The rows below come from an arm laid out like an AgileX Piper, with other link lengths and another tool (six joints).
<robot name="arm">
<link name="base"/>
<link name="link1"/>
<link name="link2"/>
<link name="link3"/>
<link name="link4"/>
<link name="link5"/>
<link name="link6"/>
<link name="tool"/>
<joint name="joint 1" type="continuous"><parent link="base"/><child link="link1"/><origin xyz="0 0 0.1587"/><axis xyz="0 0 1"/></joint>
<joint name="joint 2" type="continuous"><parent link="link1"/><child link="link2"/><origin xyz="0 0 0"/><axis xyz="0 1 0"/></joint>
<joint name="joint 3" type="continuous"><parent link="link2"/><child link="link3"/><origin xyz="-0.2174 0 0.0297"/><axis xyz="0 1 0"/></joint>
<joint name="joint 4" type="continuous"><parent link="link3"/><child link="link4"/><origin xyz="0.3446 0 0.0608"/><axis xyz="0.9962 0 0.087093"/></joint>
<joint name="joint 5" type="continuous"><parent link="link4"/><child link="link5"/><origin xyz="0 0 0"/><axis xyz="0 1 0"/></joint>
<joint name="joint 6" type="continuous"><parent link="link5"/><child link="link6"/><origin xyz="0.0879 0 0.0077"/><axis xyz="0.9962 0 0.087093"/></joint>
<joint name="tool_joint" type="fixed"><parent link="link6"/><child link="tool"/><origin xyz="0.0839 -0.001 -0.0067" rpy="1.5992 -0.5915 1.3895"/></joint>
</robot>
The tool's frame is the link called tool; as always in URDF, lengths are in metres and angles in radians. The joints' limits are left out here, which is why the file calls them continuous.
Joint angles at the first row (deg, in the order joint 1, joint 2, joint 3, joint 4, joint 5, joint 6):
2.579, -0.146, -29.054, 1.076, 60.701, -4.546
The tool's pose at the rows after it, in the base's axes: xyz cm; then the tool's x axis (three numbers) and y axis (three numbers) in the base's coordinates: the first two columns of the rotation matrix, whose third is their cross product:
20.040 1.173 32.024 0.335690 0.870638 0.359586 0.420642 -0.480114 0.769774
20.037 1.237 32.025 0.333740 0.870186 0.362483 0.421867 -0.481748 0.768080
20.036 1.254 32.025 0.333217 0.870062 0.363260 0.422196 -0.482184 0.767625
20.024 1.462 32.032 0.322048 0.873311 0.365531 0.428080 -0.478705 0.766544
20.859 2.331 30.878 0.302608 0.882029 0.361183 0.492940 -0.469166 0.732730
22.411 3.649 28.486 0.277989 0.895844 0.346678 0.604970 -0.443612 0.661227
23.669 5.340 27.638 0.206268 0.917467 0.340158 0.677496 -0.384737 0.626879
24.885 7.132 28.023 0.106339 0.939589 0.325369 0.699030 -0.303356 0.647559
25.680 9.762 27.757 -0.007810 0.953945 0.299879 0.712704 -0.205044 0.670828
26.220 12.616 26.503 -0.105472 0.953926 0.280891 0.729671 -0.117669 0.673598
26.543 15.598 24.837 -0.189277 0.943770 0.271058 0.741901 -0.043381 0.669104
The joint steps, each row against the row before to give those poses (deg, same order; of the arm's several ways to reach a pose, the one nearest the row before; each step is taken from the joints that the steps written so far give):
0.000, 0.000, 0.000, 0.688, 0.000, 0.000
0.001, 0.001, -0.001, 0.234, -0.001, 0.001
-0.002, 0.000, 0.001, 0.064, 0.000, -0.001
-0.004, -0.001, 0.000, 0.824, 0.001, -0.603
0.007, 3.327, 0.001, 3.212, 0.051, -1.899
-0.003, 7.029, -0.160, 4.931, 0.000, -3.496
1.564, 6.580, -1.796, 4.212, -1.105, -4.519
3.155, 5.201, -2.486, 1.973, -2.822, -4.441
5.794, 4.203, -1.198, -0.002, -3.496, -2.752
5.661, 4.470, -0.215, 0.219, -3.605, -1.999
5.386, 4.883, 0.000, 0.568, -4.094, -1.555

